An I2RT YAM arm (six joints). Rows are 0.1 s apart.
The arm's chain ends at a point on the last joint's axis. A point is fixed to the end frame.
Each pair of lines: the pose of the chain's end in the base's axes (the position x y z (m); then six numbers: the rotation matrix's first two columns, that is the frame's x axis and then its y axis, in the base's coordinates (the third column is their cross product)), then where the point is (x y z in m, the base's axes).
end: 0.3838 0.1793 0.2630 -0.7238 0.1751 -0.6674 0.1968 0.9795 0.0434
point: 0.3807 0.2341 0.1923
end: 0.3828 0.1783 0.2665 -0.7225 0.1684 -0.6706 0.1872 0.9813 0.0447
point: 0.3795 0.2331 0.1958
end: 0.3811 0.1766 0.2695 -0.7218 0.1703 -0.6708 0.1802 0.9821 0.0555
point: 0.3776 0.2321 0.1994
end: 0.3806 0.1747 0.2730 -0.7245 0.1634 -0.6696 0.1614 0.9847 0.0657
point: 0.3761 0.2309 0.2035
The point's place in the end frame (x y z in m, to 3 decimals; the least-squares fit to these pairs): 0.059 0.050 0.045
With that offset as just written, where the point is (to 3 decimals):
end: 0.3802 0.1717 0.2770 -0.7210 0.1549 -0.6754 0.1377 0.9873 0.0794
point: 0.375 0.229 0.208
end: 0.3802 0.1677 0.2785 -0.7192 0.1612 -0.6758 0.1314 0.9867 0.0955
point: 0.375 0.226 0.211
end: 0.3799 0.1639 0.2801 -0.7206 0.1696 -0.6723 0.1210 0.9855 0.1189
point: 0.374 0.223 0.213
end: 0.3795 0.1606 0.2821 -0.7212 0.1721 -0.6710 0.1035 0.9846 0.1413
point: 0.373 0.221 0.217
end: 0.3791 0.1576 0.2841 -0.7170 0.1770 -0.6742 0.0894 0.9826 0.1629
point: 0.372 0.220 0.220
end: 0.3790 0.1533 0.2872 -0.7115 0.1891 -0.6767 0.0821 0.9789 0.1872
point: 0.373 0.217 0.225
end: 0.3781 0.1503 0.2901 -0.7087 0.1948 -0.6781 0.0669 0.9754 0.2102
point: 0.371 0.215 0.229
